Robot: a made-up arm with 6 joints.
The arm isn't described. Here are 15 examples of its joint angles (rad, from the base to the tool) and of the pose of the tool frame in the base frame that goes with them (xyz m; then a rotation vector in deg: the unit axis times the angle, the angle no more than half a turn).
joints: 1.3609 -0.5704 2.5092 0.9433 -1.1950 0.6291
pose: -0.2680 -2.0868 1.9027 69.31 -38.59 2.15
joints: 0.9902 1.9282 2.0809 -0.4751 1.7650 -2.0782
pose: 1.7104 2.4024 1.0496 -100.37 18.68 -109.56
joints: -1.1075 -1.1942 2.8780 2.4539 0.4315 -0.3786
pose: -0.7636 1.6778 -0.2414 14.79 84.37 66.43
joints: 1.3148 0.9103 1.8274 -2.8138 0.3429 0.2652
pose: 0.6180 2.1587 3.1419 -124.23 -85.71 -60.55
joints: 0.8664 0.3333 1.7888 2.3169 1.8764 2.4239
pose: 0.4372 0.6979 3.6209 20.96 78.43 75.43
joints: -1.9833 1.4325 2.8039 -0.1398 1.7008 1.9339
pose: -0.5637 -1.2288 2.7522 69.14 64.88 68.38
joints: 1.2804 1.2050 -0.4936 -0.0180 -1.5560 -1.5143
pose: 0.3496 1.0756 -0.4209 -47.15 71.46 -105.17
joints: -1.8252 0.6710 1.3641 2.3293 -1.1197 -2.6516
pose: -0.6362 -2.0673 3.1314 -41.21 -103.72 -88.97
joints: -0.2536 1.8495 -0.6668 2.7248 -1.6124 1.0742
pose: 0.1780 -0.1028 -0.7141 124.59 -9.23 -64.32
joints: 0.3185 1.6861 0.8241 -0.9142 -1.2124 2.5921
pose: 2.4500 0.9324 -0.5740 -49.92 38.51 108.23
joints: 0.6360 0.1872 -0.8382 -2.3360 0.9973 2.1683
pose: 1.2867 0.7971 0.4882 -24.03 84.89 -38.22
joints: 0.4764 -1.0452 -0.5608 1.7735 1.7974 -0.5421
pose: 0.5640 0.4853 2.3851 -61.89 -54.93 105.16
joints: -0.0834 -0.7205 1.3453 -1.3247 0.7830 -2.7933
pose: -1.5188 -0.0015 3.2932 -4.35 -44.19 -114.72
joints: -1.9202 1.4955 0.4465 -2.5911 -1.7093 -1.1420
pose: -0.7578 -2.3742 -0.3481 -107.37 55.29 -92.16
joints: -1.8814 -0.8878 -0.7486 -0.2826 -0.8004 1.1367
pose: -0.3100 -1.1151 1.9291 18.17 56.56 -83.60
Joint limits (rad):
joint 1: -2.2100..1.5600
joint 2: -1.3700..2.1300
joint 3: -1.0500..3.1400
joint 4: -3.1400..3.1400
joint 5: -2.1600..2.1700
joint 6: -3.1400..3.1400
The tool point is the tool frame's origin. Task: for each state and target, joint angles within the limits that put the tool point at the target. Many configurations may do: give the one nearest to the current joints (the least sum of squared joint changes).
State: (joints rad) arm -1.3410 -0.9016 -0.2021 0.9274 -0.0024 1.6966
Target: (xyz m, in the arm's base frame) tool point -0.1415 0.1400 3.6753
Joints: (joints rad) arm -0.8673 -0.6806 0.6761 0.9837 -0.2015 1.6946
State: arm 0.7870 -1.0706 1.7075 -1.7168 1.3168 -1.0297
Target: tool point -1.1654 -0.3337 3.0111
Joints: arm 0.1275 -1.1704 0.5872 -1.9002 1.6573 -1.0436
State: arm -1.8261 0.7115 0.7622 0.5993 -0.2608 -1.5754
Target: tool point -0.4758 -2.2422 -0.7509
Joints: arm -1.7776 1.5316 0.3931 0.5947 -0.2652 -1.5748
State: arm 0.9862 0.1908 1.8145 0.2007 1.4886 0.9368
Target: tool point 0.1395 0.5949 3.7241
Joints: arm 1.3111 0.3536 1.7676 0.3049 1.5234 0.9335
